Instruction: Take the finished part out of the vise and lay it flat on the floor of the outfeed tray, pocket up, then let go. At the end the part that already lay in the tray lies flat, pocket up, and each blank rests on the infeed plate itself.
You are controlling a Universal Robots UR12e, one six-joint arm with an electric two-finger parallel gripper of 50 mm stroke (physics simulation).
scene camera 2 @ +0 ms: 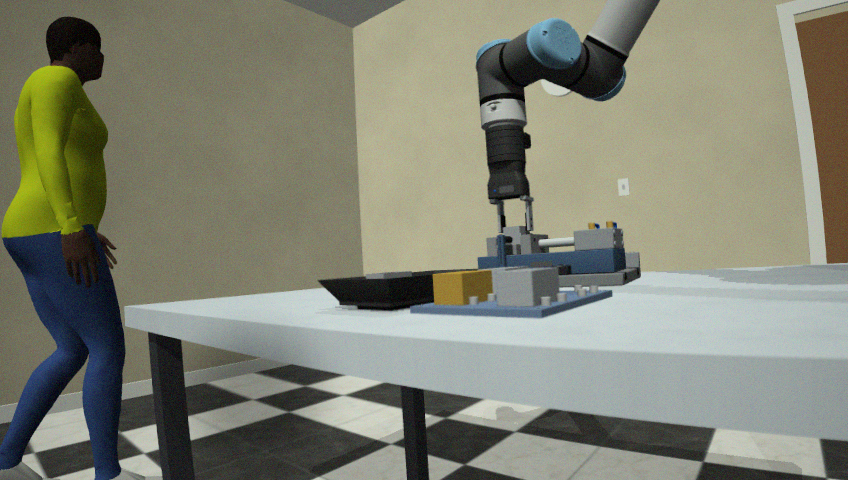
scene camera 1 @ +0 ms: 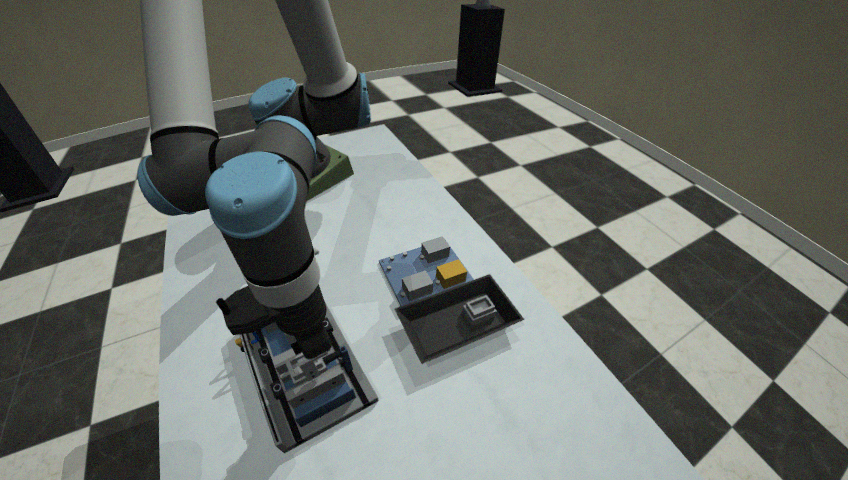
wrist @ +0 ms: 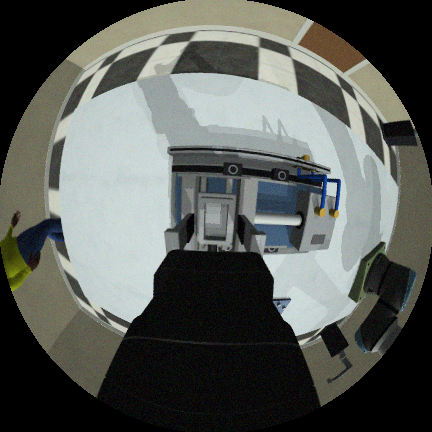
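Where they show: gripper, fingertip midpoint: [scene camera 2: 515, 231] [scene camera 1: 307, 363] [wrist: 215, 222]; arm's base at its link origin: [wrist: 373, 272].
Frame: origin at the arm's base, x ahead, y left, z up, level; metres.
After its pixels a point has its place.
The finished part [scene camera 2: 514, 230] {x 0.729, y -0.094, z 0.049 m} [wrist: 216, 215] {x 0.739, y -0.123, z 0.044 m} is a light grey block, pocket up, between the jaws of the vise [scene camera 1: 324, 410] {x 0.802, y -0.114, z -0.019 m} [scene camera 2: 595, 261] {x 0.567, y -0.088, z -0.017 m} [wrist: 277, 195] {x 0.653, y -0.163, z 0.003 m}. My gripper [scene camera 2: 515, 228] {x 0.738, y -0.115, z 0.048 m} [wrist: 215, 222] {x 0.738, y -0.115, z 0.048 m} is open and points down, its fingertips on either side of the part's upper end with nothing held. In scene camera 1 the wrist partly hides the fingers and part. Another finished part [scene camera 1: 479, 308] {x 0.716, y 0.251, z -0.024 m} [scene camera 2: 389, 275] {x 0.699, y 0.267, z -0.014 m} lies flat, pocket up, in the black outfeed tray [scene camera 1: 434, 333] {x 0.721, y 0.140, z -0.045 m} [scene camera 2: 368, 295] {x 0.697, y 0.306, z -0.036 m}.
Two grey blanks [scene camera 1: 435, 249] {x 0.524, y 0.236, z -0.013 m} [scene camera 1: 417, 285] {x 0.610, y 0.149, z -0.013 m} and a yellow blank [scene camera 1: 452, 273] {x 0.611, y 0.238, z -0.013 m} [scene camera 2: 462, 288] {x 0.576, y 0.272, z -0.031 m} rest on the blue pinned infeed plate [scene camera 1: 399, 270] {x 0.523, y 0.139, z -0.049 m} [scene camera 2: 511, 311] {x 0.501, y 0.293, z -0.052 m} [wrist: 281, 305] {x 0.491, y 0.128, z -0.049 m}, beside the tray. Blue hoses [wrist: 324, 192] {x 0.603, y -0.186, z 0.053 m} rise at the vise's cylinder end. A person [scene camera 2: 59, 154] [wrist: 30, 245] stands beyond the table.
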